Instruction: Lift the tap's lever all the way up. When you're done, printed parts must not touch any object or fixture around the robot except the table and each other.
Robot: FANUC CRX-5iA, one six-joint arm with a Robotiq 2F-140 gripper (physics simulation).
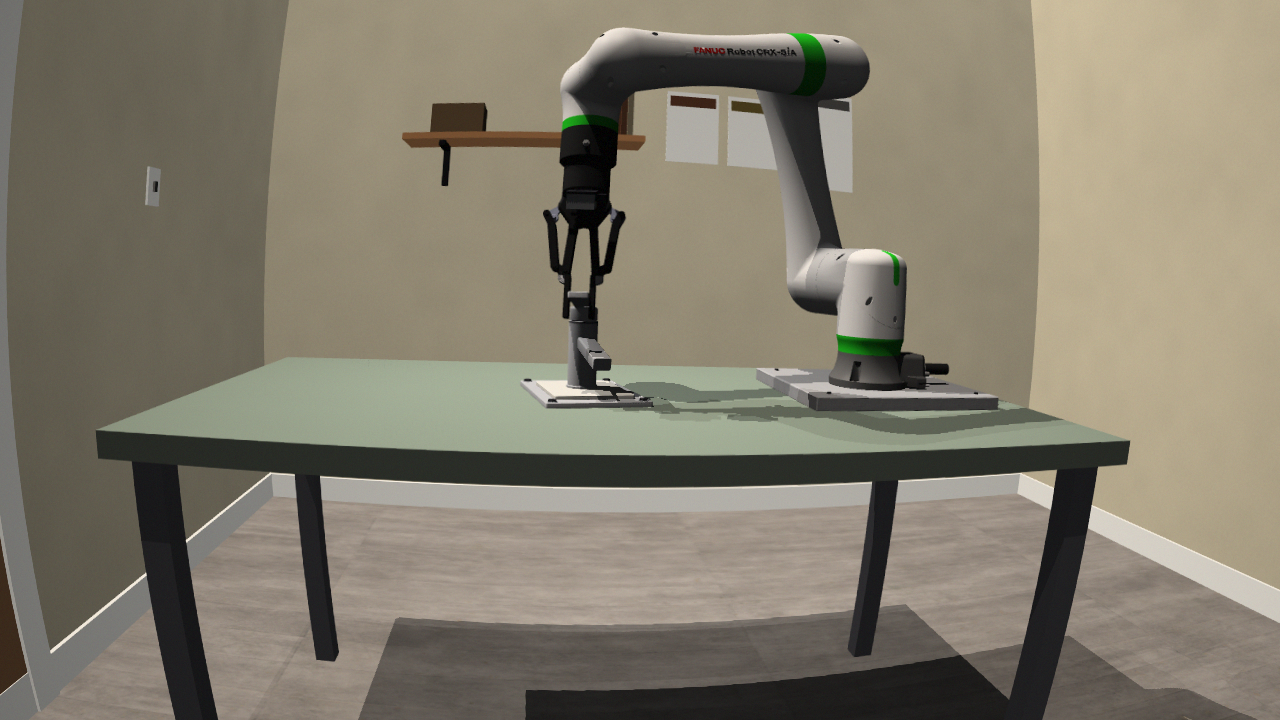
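Seen in the pictures: gripper, fingertip midpoint: (578, 318); arm's base at its link origin: (867, 384).
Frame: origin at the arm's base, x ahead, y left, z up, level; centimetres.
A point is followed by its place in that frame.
The grey tap (580, 360) @(x 52.6, y 2.6, z 3.7 cm) stands upright on a pale square base plate (550, 391) @(x 57.5, y 6.0, z -1.0 cm), with its spout pointing towards the front right. The tap's lever (580, 295) @(x 53.6, y 12.3, z 14.6 cm) is the small grey piece at the top of the tap. My gripper (580, 308) @(x 53.6, y 9.7, z 11.0 cm) points straight down over the tap and is shut on the lever, with one finger on its left and one on its right. The fingers partly hide the lever, so its exact height and tilt are hard to tell.
The green table (358, 411) @(x 86.5, y 20.5, z -2.4 cm) carries the tap's plate and, to the right, the robot's grey mounting plate (904, 402) @(x -0.8, y 14.5, z -0.9 cm). A wooden shelf (519, 139) with a brown box (459, 117) hangs on the wall behind. Papers (692, 134) hang beside it.
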